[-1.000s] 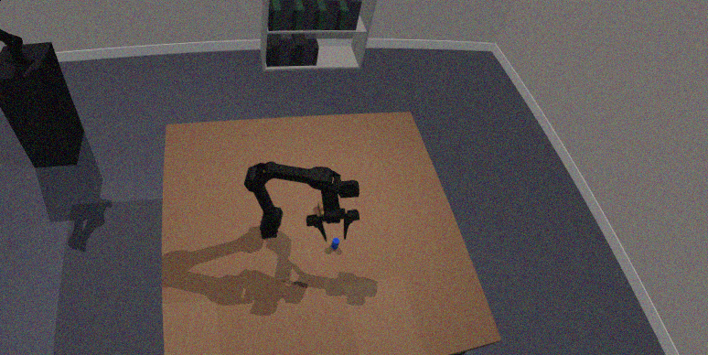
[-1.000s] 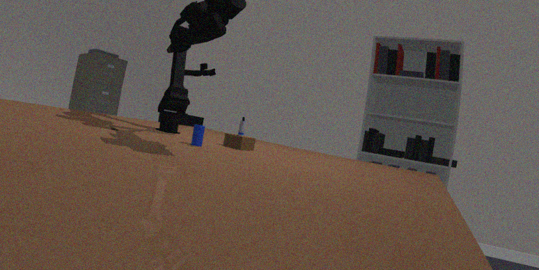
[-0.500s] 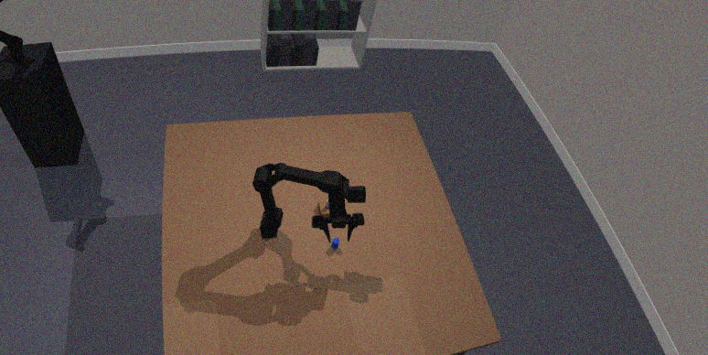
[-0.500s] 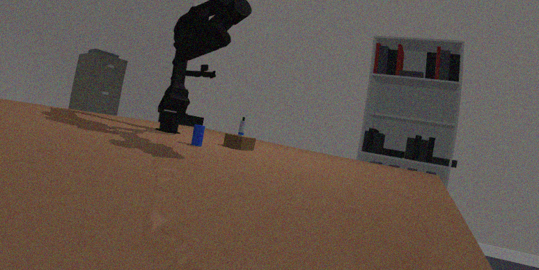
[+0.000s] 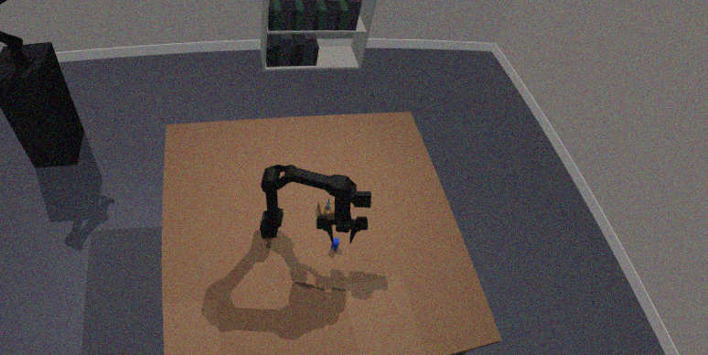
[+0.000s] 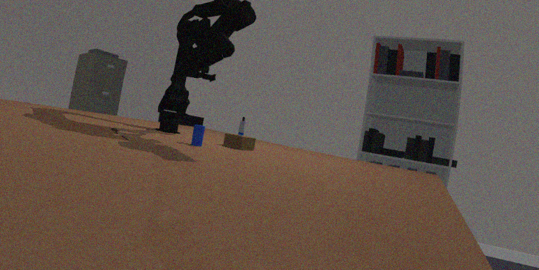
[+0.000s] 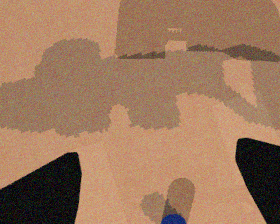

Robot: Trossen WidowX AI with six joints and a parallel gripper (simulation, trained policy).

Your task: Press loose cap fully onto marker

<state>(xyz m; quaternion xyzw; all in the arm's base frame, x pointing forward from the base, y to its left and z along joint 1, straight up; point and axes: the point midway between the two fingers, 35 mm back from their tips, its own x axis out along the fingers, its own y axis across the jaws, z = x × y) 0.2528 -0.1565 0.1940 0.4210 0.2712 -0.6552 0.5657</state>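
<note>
Right now my gripper tip is 14 cm above the blue cap, 7 cm to the right of it and 1 cm short of it. The rest, counted from my gripper tip: tan holder block 24 cm to the left, 15 cm below, 1 cm ahead.
</note>
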